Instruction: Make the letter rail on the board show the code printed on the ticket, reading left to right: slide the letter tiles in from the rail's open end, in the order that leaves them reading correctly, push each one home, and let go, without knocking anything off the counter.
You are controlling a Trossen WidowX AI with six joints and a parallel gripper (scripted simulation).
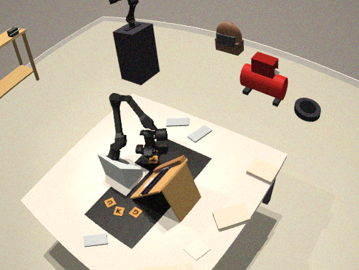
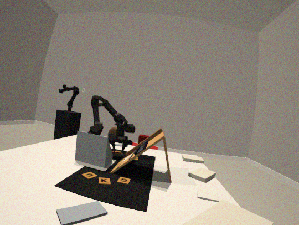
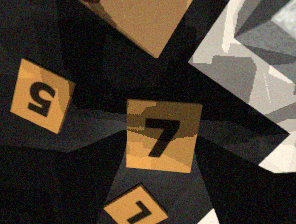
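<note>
Right now the l tile is 40 mm behind my gripper tip, 110 mm to the left of it and 30 mm below it. From my gripper tip the other things lie so: white ticket: 120 mm ahead, 170 mm to the right, 40 mm above; then black mat: 50 mm ahead, 180 mm to the right, 30 mm below; then 7 tile: right at my gripper tip.
</note>
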